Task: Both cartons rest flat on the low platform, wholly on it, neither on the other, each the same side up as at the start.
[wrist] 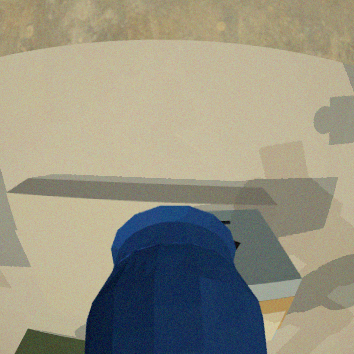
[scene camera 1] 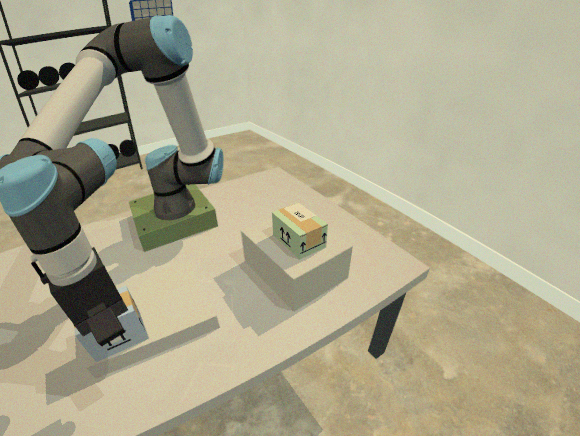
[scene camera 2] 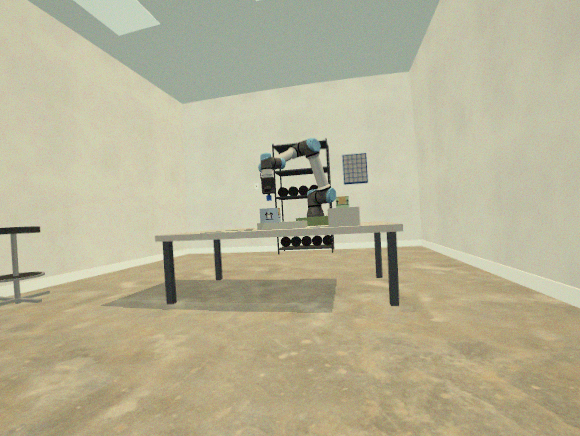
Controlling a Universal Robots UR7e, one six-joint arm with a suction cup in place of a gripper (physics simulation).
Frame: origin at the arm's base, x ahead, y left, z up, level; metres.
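Seen in the pictures: hand, its tool point: [wrist: 173, 259] [scene camera 2: 269, 200]; arm's base, origin of its link: [scene camera 1: 175, 208] [scene camera 2: 315, 216].
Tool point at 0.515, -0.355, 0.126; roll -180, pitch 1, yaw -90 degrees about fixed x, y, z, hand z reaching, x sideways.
Observation:
Pixels of each thing's top centre, then the offset from my tool point to it, as dx, dy, dz. Level surfaces: height alone.
- green carton, centre of its top: [scene camera 1: 299, 217] [scene camera 2: 341, 197] -0.019, +0.495, -0.003
- tall grey block, centre of its top: [scene camera 1: 294, 237] [scene camera 2: 342, 208] -0.037, +0.497, -0.078
- blue-grey carton, centre of its top: [wrist: 208, 322] [scene camera 1: 102, 308] [scene camera 2: 270, 208] -0.120, -0.005, -0.049
- low platform, centre of its top: [wrist: 137, 279] [scene camera 1: 143, 306] [scene camera 2: 283, 221] -0.169, +0.082, -0.150
- table, height of its surface: dz -0.198
A green carton [scene camera 1: 299, 231] [scene camera 2: 342, 201] stands upright, arrows up, on a tall grey block [scene camera 1: 314, 272] [scene camera 2: 344, 216] in the middle of the table. A blue-grey carton [scene camera 1: 134, 330] [scene camera 2: 269, 214] [wrist: 260, 253] stands at the left end of the low platform [scene camera 1: 171, 337] [scene camera 2: 288, 225] [wrist: 140, 191]. I cannot tell whether it rests on the platform or just beside it. My blue suction cup [scene camera 2: 268, 197] [wrist: 173, 225] hangs a little above this carton, apart from it, and holds nothing. The arm hides most of the carton in scene camera 1.
The arm's green base [scene camera 1: 176, 225] is bolted at the back of the table [scene camera 1: 383, 268]. A dark shelf rack [scene camera 2: 327, 156] with black rolls and a blue grid panel [scene camera 2: 355, 168] stand behind the table. The table's front edge is near the platform.

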